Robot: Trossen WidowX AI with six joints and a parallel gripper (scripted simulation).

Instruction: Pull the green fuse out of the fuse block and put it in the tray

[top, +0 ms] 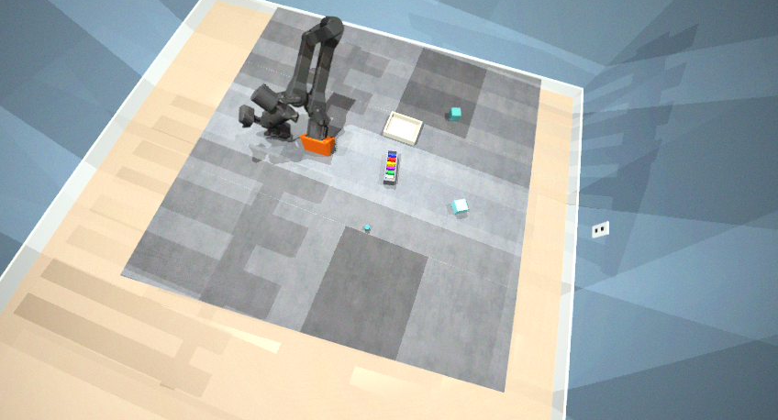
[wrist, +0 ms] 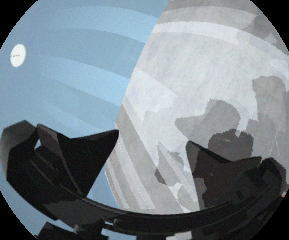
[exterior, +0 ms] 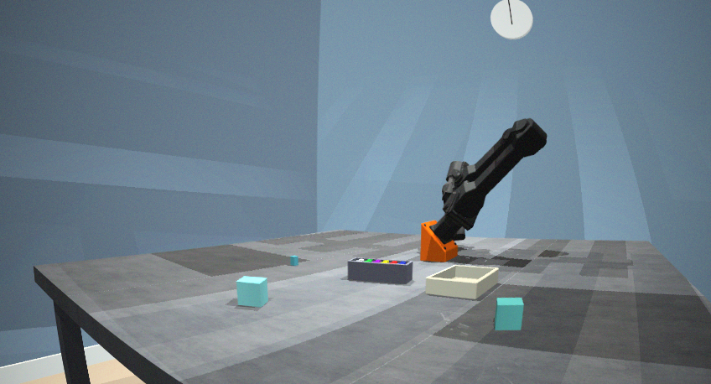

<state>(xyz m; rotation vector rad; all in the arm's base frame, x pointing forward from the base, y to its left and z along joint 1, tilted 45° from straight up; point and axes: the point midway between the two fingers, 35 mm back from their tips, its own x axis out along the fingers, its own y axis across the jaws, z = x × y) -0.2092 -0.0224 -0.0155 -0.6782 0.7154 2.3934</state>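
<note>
Now: gripper tip 54 cm short of the green fuse, 3 cm above it and 2 cm to the left of it. The rest, counted from my gripper tip: cream tray 54 cm ahead, 20 cm to the left, 5 cm below.
</note>
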